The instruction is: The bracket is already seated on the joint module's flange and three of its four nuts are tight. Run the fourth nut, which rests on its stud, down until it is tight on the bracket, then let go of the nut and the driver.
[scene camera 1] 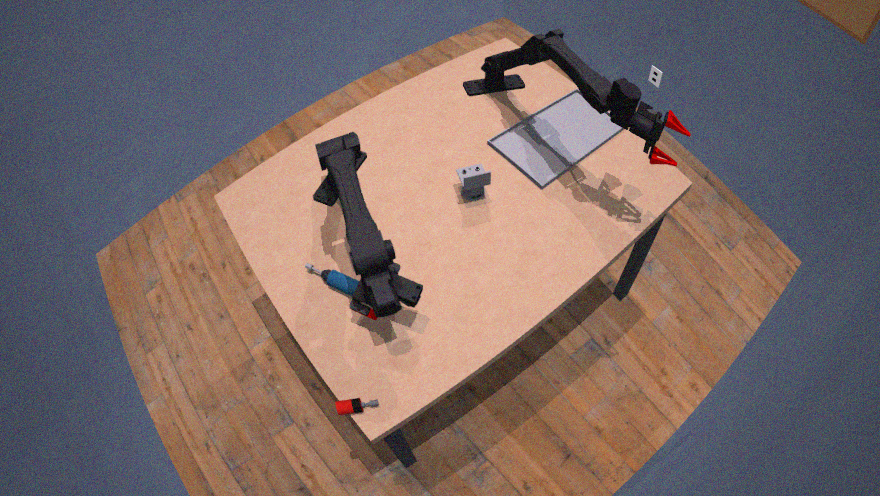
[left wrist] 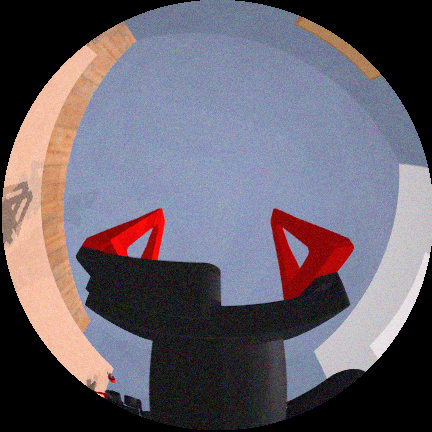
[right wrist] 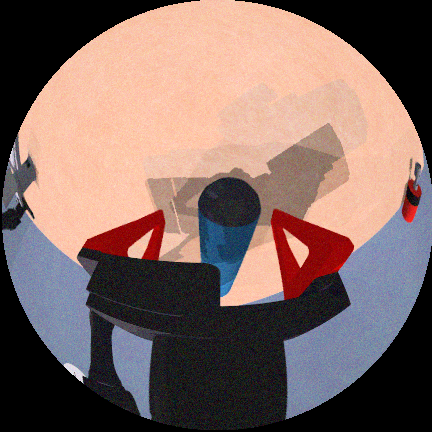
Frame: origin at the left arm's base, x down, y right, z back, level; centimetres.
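Seen in the pictures: left gripper, fingertip midpoint: [scene camera 1: 683, 150] [left wrist: 217, 214]; right gripper, fingertip midpoint: [right wrist: 217, 215]; left arm's base, link origin: [scene camera 1: 494, 85] [right wrist: 24, 201].
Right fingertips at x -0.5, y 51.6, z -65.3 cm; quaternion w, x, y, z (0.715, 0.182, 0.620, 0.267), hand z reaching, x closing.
Offsets run from my right fingertips to a thing's top centre. "spot": to the spot under its first point. Level surfaces: height alone.
A blue driver @(dy +6.5, dx -3.6, dz +4.7 cm) [scene camera 1: 339, 280] [right wrist: 228, 245] with a dark end cap and a silver tip lies on the table at the left, partly under the right arm. My right gripper [right wrist: 217, 215] is open, with its red fingers apart on either side of the driver's handle, in the right wrist view; it holds nothing. The joint module with the grey bracket [scene camera 1: 476, 178] stands mid-table; dark nuts or studs show on the bracket's top, too small to tell apart. My left gripper [scene camera 1: 682, 149] [left wrist: 217, 214] is open and empty, out past the table's right edge, far from the bracket.
A red driver @(dy +10.5, dx -2.9, dz -26.5 cm) [scene camera 1: 349, 406] [right wrist: 411, 202] with a black band lies at the table's near-left edge, its red end overhanging. A grey panel with a dark rim @(spot: dy -49.4, dx -0.9, dz +19.7 cm) [scene camera 1: 542, 186] lies on the table @(dx +0.5 cm) [scene camera 1: 468, 271] at the upper right, below the left arm.
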